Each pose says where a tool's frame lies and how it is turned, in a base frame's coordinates. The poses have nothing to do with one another.
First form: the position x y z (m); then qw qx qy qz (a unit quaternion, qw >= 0).
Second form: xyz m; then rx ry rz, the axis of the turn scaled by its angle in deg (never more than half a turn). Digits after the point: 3 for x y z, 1 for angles.
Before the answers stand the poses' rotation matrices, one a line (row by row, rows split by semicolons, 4 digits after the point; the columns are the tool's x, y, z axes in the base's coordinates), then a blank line. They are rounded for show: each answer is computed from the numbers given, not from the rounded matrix.
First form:
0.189 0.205 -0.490 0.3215 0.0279 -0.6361 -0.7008
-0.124 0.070 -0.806 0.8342 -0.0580 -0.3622 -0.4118
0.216 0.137 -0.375 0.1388 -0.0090 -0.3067 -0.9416
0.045 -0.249 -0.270 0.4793 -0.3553 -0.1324 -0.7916
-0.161 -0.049 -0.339 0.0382 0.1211 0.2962 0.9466
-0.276 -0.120 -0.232 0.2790 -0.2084 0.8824 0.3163
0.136 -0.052 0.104 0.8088 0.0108 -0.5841 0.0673
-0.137 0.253 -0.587 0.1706 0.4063 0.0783 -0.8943
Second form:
-0.7917 0.4152 -0.4482; -0.4862 0.0161 0.8737; 0.3700 0.9096 0.1891
0.3985 0.7290 -0.5565; -0.6450 0.6541 0.3951; 0.6520 0.2015 0.7309
-0.9613 0.2669 -0.0682; -0.2559 -0.7733 0.5801; 0.1021 0.5751 0.8117
-0.2882 0.8528 0.4355; -0.6647 -0.5055 0.5501; 0.6893 -0.1310 0.7125
-0.9677 -0.0006 0.2519; 0.1441 -0.8216 0.5516; 0.2067 0.5701 0.7952
-0.7574 -0.5443 0.3606; -0.1913 0.7130 0.6745; -0.6242 0.4419 -0.6442
0.3086 -0.1215 -0.9434; 0.0963 0.9907 -0.0961; 0.9463 -0.0612 0.3174
-0.6117 0.3687 -0.6999; -0.2415 -0.9295 -0.2787; -0.7534 -0.0014 0.6576

0.189 0.205 -0.490 4.2 -95.7 -105.5
-0.124 0.070 -0.806 -7.0 -44.0 -50.0
0.216 0.137 -0.375 -1.5 -50.8 -156.0
0.045 -0.249 -0.270 -49.7 -18.5 -110.7
-0.161 -0.049 -0.339 21.3 52.1 166.4
-0.276 -0.120 -0.232 -32.0 135.6 48.6
0.136 -0.052 0.104 1.3 -71.6 8.2
-0.137 0.253 -0.587 66.1 12.7 -145.5

